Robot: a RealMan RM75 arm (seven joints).
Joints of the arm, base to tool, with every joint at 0 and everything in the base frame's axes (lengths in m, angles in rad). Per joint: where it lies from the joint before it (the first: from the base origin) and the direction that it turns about. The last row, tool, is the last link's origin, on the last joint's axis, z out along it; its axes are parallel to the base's.
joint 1: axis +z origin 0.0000 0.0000 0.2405
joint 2: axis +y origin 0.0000 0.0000 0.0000
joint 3: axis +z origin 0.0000 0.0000 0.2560
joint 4: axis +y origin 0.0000 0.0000 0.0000
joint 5: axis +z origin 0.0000 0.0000 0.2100
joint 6: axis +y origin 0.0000 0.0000 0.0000
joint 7: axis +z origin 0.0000 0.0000 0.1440
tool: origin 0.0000 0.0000 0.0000
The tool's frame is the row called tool.
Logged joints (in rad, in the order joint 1, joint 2, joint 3, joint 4, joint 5, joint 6, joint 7), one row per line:
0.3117 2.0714 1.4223 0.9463 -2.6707 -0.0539 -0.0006
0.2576 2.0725 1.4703 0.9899 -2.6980 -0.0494 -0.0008
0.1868 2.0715 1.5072 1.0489 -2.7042 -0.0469 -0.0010
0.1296 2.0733 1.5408 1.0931 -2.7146 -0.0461 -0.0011
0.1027 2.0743 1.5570 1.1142 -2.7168 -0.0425 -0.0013
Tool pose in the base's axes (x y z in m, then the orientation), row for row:
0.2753 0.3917 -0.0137 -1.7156 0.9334 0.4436
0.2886 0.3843 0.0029 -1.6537 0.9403 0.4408
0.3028 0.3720 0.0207 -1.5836 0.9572 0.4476
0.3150 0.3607 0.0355 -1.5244 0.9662 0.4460
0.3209 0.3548 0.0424 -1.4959 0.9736 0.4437
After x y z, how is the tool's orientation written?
As a rotation vector, in radians.
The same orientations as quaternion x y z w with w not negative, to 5 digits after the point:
-0.72145 0.39252 0.18654 0.53911
-0.70160 0.39893 0.18701 0.56003
-0.67753 0.40953 0.19150 0.58015
-0.65708 0.41647 0.19224 0.59819
-0.64690 0.42104 0.19188 0.60616

